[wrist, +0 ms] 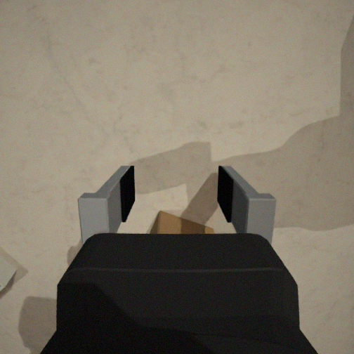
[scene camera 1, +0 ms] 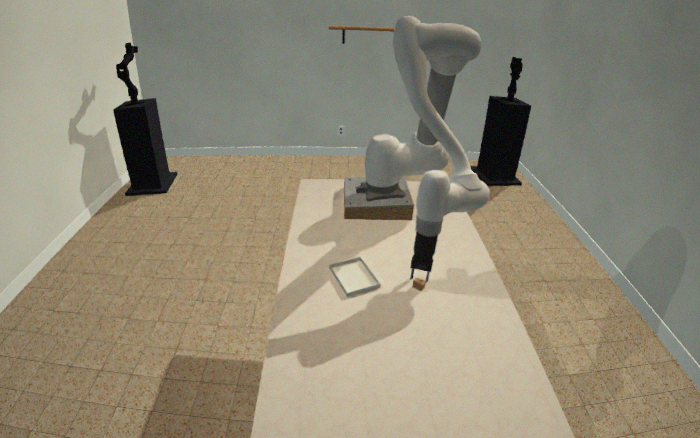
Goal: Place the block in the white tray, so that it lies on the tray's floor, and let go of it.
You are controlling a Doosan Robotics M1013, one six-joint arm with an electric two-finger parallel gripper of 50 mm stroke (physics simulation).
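Frame: origin at the arm's base, x right, y back, z down, level; centimetres.
Seen in the pictures: gripper, between the fingertips: (scene camera 1: 419, 279); arm's base, origin of its link: (scene camera 1: 382, 190).
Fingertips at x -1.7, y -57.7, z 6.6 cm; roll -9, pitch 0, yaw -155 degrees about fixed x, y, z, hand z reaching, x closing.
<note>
Offsets run from my fingertips to a thing's top centre. Level surfaces: height alone.
A small brown block @(dx +1.4, dy -3.8, dz -2.4 cm) (scene camera 1: 418, 284) (wrist: 182, 225) lies on the pale mat, right of the tray in the scene view. In the wrist view its lower part is hidden behind the gripper's dark body. My gripper (scene camera 1: 420, 279) (wrist: 175, 183) points down and is open and empty, with its fingertips a little above the block. In the wrist view the block shows below the line between the fingertips, turned slightly. The white tray @(dx +23.6, dy +4.6, dz -1.3 cm) (scene camera 1: 355, 277) with a grey rim lies on the mat, left of the gripper. A corner of the tray (wrist: 5, 272) shows at the left edge of the wrist view.
The pale mat @(dz +0.7 cm) (scene camera 1: 412, 382) lies on the tiled floor. The arm's base (scene camera 1: 378, 211) stands at the back of the mat. Two black pedestals (scene camera 1: 142, 147) (scene camera 1: 503, 139) with small black arms stand at the back left and back right. An orange shelf (scene camera 1: 361, 28) is on the rear wall.
</note>
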